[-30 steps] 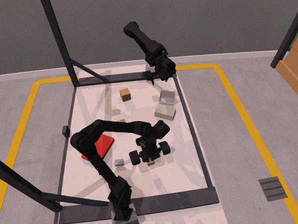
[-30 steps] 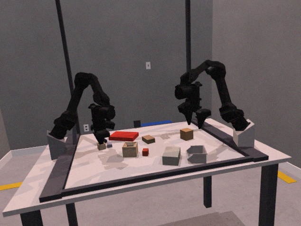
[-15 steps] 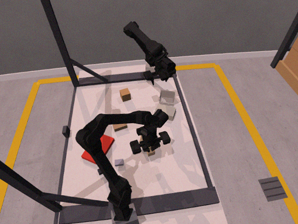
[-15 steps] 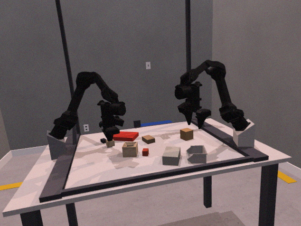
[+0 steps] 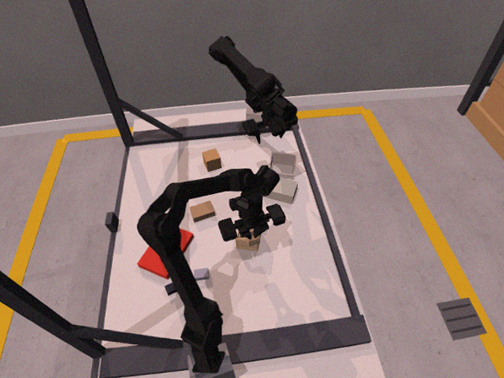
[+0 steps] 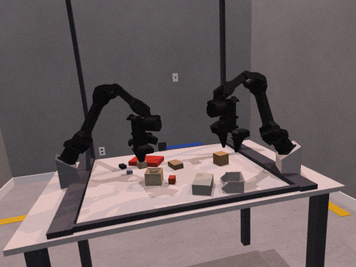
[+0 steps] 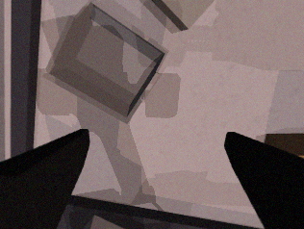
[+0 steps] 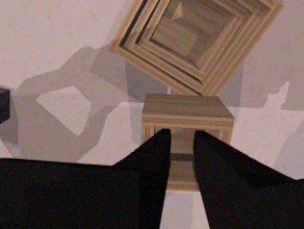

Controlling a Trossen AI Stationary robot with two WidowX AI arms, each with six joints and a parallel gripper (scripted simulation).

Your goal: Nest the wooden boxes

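Right now my left hand is 5 cm short of the grey open box and 16 cm above it. The rest, counted from my left hand: grey closed block (5 cm ahead, 12 cm to the right, 16 cm below); then red cube (2 cm behind, 26 cm to the right, 17 cm below); then brown cube (23 cm behind, 1 cm to the right, 15 cm below).
Now: right hand 130 mm to the right of the red cube, 120 mm above it and 10 mm past it. Round my right hand: grey closed block: 260 mm to the left, 110 mm below, 70 mm ahead; flat brown block: 200 mm behind, 140 mm to the left, 120 mm below; dark block: 220 mm behind, 150 mm to the right, 120 mm below.
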